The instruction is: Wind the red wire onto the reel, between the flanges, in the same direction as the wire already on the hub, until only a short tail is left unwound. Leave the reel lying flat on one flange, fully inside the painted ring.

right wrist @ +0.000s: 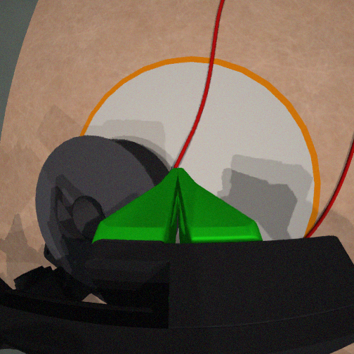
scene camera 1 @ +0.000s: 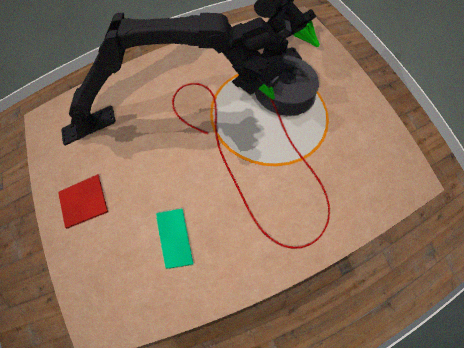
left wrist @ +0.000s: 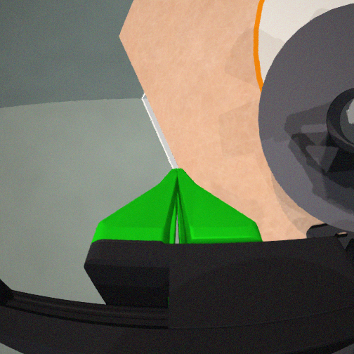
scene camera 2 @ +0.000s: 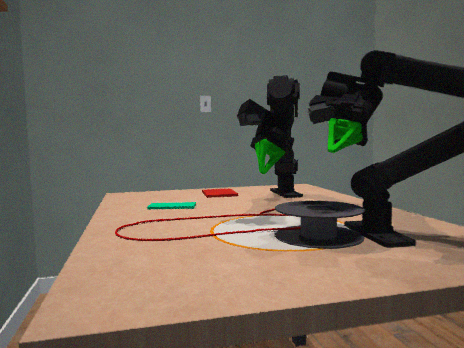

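Pixels of known places: left gripper, between the fingertips: (scene camera 1: 318, 46) (scene camera 2: 330, 151); right gripper, between the fingertips: (scene camera 1: 272, 98) (scene camera 2: 262, 173); left arm's base, origin of its link: (scene camera 2: 376, 234); right arm's base, origin of its link: (scene camera 1: 87, 126) (scene camera 2: 285, 193).
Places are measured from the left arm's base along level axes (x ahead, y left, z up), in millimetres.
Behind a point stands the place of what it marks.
Observation:
The dark reel (scene camera 1: 307, 87) @(x 186, y 29, z 65 mm) (scene camera 2: 319, 229) @(x 146, y 25, z 25 mm) (left wrist: 285, 110) (right wrist: 117, 165) lies flat on one flange, over the line of the orange painted ring (scene camera 1: 274, 164) @(x 356, y -147, z 1 mm) (scene camera 2: 212, 231) @(x 365, y -104, z 0 mm) (left wrist: 258, 45) (right wrist: 195, 59). The red wire (scene camera 1: 296, 247) @(x 590, y -177, z 6 mm) (scene camera 2: 117, 232) @(x 588, y -116, z 4 mm) (right wrist: 202, 106) leaves the reel, makes a long loop on the table and ends in a smaller curl left of the ring in scene camera 1. My right gripper (scene camera 1: 272, 98) @(x 239, y -112, z 137 mm) (scene camera 2: 263, 171) @(x 239, y -112, z 137 mm) (right wrist: 177, 176) is shut and empty, above and beside the reel. My left gripper (scene camera 1: 318, 45) @(x 141, y 71, z 195 mm) (scene camera 2: 332, 150) @(x 141, y 71, z 195 mm) (left wrist: 176, 176) is shut and empty, raised beyond the reel. The wire on the hub is not distinguishable.
A red square (scene camera 1: 83, 201) @(x 284, y -692, z 10 mm) (scene camera 2: 220, 193) @(x 282, y -649, z 10 mm) and a green rectangle (scene camera 1: 175, 238) @(x 466, y -454, z 8 mm) (scene camera 2: 171, 205) @(x 466, y -441, z 8 mm) lie flat on the table, left of the wire loop in scene camera 1. The right forearm passes over the table's far side. Both arms come close together above the reel there.

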